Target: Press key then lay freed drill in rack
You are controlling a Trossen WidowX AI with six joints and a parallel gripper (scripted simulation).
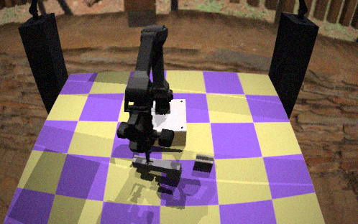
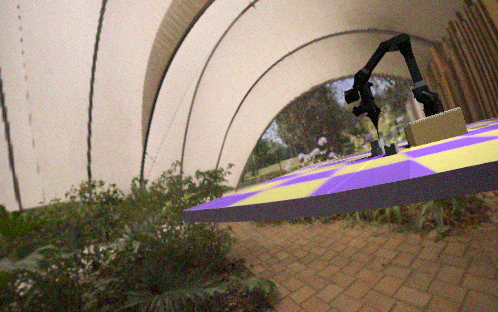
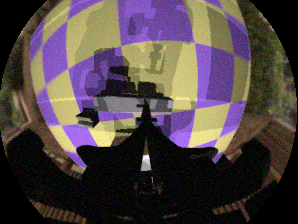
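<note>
My gripper tip is 8 cm above the drill, 5 cm to the right of it and 2 cm short of it. The rest, counted from my gripper tip: dark rack 22 cm to the left, 10 cm below, 1 cm behind; dark key 3 cm below.
</note>
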